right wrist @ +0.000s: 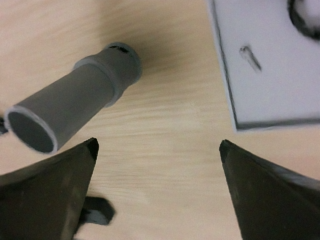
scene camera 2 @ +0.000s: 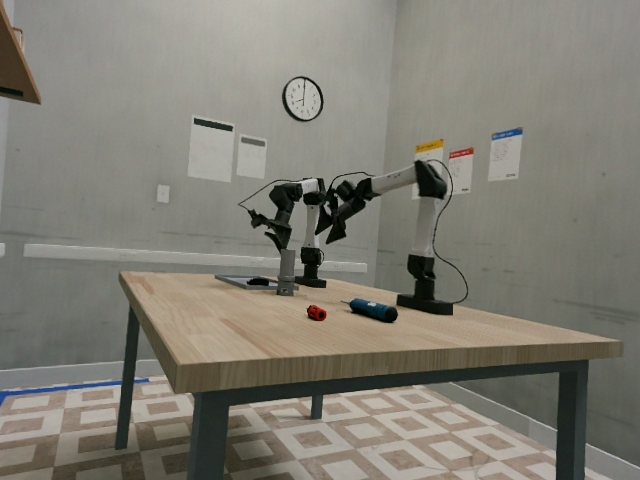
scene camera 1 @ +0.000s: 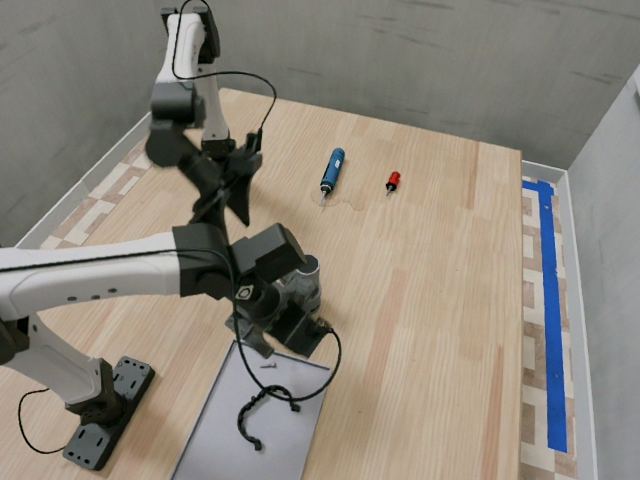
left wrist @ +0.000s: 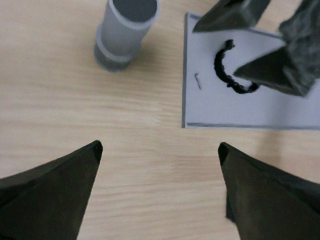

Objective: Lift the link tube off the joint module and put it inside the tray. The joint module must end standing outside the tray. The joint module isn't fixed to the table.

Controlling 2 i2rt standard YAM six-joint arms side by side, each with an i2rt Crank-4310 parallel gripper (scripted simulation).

Observation:
The pictures show: my left gripper, my right gripper, a shallow grey tray, a grey link tube, a grey joint module and a blue screwdriver.
My left gripper shows as well in scene camera 2 and in the left wrist view. My right gripper shows as well in the right wrist view, in scene camera 2 and in the left wrist view.

